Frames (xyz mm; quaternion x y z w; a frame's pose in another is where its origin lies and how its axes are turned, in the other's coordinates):
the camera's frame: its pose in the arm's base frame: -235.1 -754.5 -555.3 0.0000 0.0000 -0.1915 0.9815
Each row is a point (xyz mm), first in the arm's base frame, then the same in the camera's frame.
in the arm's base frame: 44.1 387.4 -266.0
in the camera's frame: -170.5 1163.1 289.3
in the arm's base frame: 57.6 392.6 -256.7
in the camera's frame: -160.0 1173.0 298.6
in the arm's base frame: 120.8 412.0 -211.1
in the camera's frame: -108.7 1214.7 344.2
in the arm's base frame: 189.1 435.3 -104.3
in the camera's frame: -54.2 1262.0 451.0
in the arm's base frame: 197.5 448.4 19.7
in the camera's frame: -51.3 1277.3 575.0
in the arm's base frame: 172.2 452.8 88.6
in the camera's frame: -76.4 1271.9 643.9
